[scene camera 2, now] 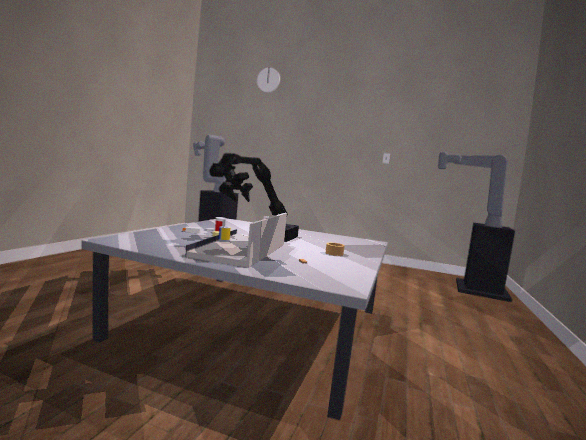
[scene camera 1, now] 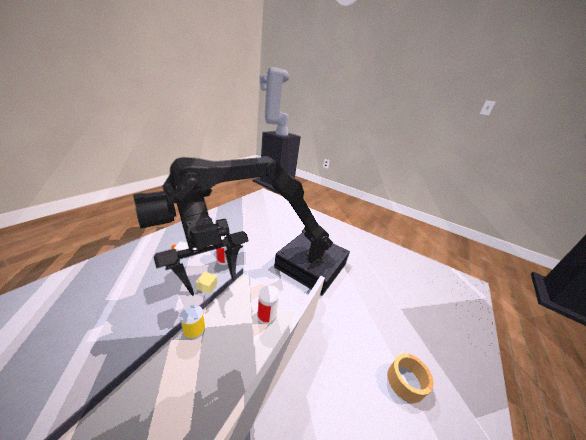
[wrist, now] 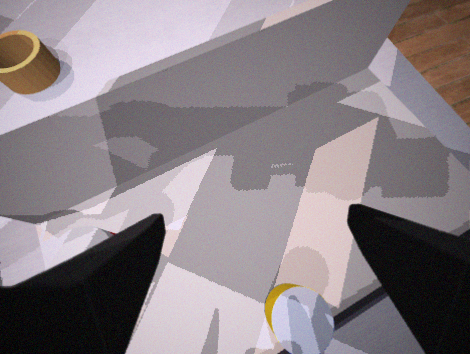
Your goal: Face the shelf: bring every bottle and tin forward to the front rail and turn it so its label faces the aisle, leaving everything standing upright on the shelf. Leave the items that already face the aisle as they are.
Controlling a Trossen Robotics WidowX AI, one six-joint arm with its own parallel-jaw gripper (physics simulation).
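Seen in the pictures: gripper, fingertip midpoint: point(scene camera 2: 242, 201) point(scene camera 1: 214, 287) point(wrist: 255, 217); arm's base, origin of the base link: point(scene camera 1: 316, 254).
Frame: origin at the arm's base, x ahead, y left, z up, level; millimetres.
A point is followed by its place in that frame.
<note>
A tin with a yellow side point(scene camera 1: 193, 325) @[x 478, y -49, z 13 mm] point(scene camera 2: 226, 234) @[x 484, y -53, z -10 mm] point(wrist: 300, 320) @[x 465, y -74, z 22 mm] stands upright at the dark front rail point(scene camera 1: 135, 367) @[x 609, y -80, z -39 mm] point(scene camera 2: 200, 243) @[x 663, y -70, z -34 mm]. A red-and-white tin point(scene camera 1: 267, 306) @[x 319, y 49, z 32 mm] stands upright between that rail and the tall back panel point(scene camera 1: 281, 354) @[x 404, y 171, z 69 mm] point(scene camera 2: 273, 236) @[x 410, y 173, z 8 mm] point(wrist: 200, 102) @[x 439, y 166, z 44 mm]; in the wrist view its white top point(wrist: 75, 241) @[x 294, y 49, z 51 mm] is partly behind the left finger. Its red patch faces left in scene camera 1. Another red item point(scene camera 1: 220, 255) @[x 250, y -263, z -29 mm] is partly hidden behind the gripper. My gripper point(scene camera 1: 213, 286) @[x 441, y 0, z 161 mm] point(scene camera 2: 241, 198) @[x 441, y 0, z 161 mm] point(wrist: 255, 217) @[x 441, y 0, z 161 mm] is open and empty, above the shelf's rail side. Full labels cannot be made out.
A pale yellow block point(scene camera 1: 206, 282) @[x 356, y -189, z -36 mm] lies across the rail from the red-and-white tin. An orange ring point(scene camera 1: 397, 384) @[x 212, y 402, z -44 mm] point(scene camera 2: 335, 252) @[x 213, y 440, z -57 mm] point(wrist: 32, 77) @[x 187, y 379, z -45 mm] lies behind the back panel. A small orange piece point(scene camera 2: 303, 261) @[x 486, y 372, z -66 mm] lies near it. The arm's black base point(scene camera 1: 300, 265) @[x 93, y -6, z -1 mm] stands beside the panel's end.
</note>
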